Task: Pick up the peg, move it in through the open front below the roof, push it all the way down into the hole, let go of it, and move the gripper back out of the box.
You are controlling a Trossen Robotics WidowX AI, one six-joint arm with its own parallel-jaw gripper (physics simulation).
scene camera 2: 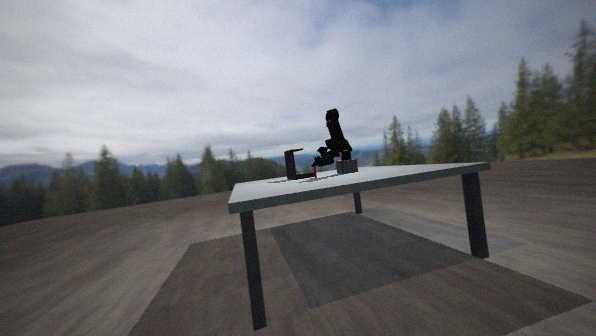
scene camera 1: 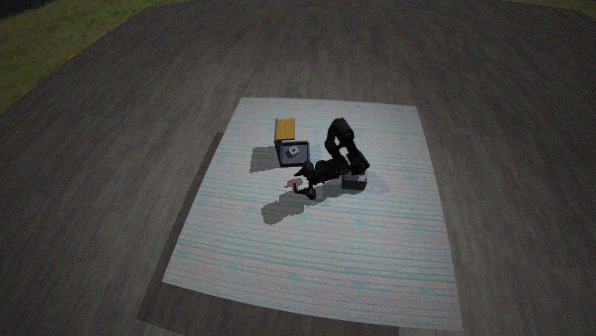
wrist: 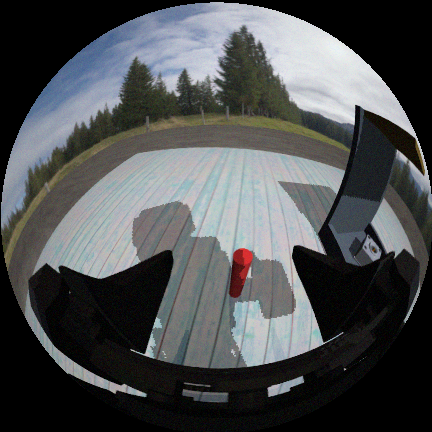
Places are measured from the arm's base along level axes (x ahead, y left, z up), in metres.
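Where they show: gripper, fingertip midpoint: [scene camera 2: 314, 166] [scene camera 1: 294, 183] [wrist: 234, 255]; arm's base, origin of the base link: [scene camera 2: 346, 159] [scene camera 1: 357, 169].
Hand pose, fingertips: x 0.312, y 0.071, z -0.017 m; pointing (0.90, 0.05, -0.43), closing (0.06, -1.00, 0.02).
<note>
Each offset is from my fingertips to the top centre of the thing. Level surfaces: height alone.
The red peg @[0.001 m ahead, 0.006 m right, 0.002 m down] [scene camera 1: 294, 186] [scene camera 2: 315, 172] [wrist: 240, 275] stands upright on the table, apart from the box. My gripper [scene camera 1: 297, 183] [scene camera 2: 315, 164] [wrist: 234, 255] is open with nothing between its fingers. In the wrist view the peg shows beyond the fingertips, between the two finger directions and slightly right of centre. The box has a dark wall [scene camera 2: 290, 165] [wrist: 367, 172], a yellow roof @[0.012 m ahead, 0.237 m right, 0.142 m up] [scene camera 1: 285, 129] [scene camera 2: 297, 149] [wrist: 397, 136] and a low base. A light block with the hole @[0.020 m ahead, 0.246 m right, 0.041 m down] [scene camera 1: 293, 150] [wrist: 371, 248] sits on that base; the right finger partly hides the base in the wrist view.
The box's wall rises beyond the right finger in the wrist view. The arm's grey mount [scene camera 1: 354, 181] [scene camera 2: 347, 166] stands on the table @[0.082 m down] [scene camera 1: 320, 260] [scene camera 2: 380, 176] [wrist: 200, 175], right of the gripper in both scene views. Shadows of the arm and box fall across the table.
</note>
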